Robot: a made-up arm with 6 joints.
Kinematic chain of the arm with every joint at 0, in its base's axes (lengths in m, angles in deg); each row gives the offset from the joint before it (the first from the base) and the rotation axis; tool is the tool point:
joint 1: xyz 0 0 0.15 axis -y
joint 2: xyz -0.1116 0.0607 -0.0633 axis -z
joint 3: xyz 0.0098 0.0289 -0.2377 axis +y
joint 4: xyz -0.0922 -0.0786 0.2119 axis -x
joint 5: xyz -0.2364 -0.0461 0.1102 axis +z
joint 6: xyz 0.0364 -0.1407 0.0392 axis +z
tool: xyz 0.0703 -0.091 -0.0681
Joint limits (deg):
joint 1: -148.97..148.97
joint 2: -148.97..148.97
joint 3: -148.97..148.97
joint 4: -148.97..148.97
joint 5: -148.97..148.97
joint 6: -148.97..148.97
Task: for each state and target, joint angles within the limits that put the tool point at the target. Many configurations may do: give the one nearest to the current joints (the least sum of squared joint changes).
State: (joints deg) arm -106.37 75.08 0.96 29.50 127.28 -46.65
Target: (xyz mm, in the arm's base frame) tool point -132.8 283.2 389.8
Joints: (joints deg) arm -115.09 48.32 -20.55 49.85 135.78 -44.06
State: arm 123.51 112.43 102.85 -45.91 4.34 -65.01
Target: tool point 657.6 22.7 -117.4
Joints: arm 135.70 136.02 140.52 -11.25 0.59 -62.00
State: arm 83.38 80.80 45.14 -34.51 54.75 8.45
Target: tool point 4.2 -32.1 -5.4
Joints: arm 91.58 75.40 30.49 -25.89 73.91 16.94
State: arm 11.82 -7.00 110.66 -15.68 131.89 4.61
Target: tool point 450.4 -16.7 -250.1
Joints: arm 13.31 16.09 147.81 -39.84 141.30 6.40
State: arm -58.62 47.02 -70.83 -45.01 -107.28 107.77
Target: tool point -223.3 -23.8 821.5
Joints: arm -108.24 16.06 -42.74 -35.51 -101.95 107.94
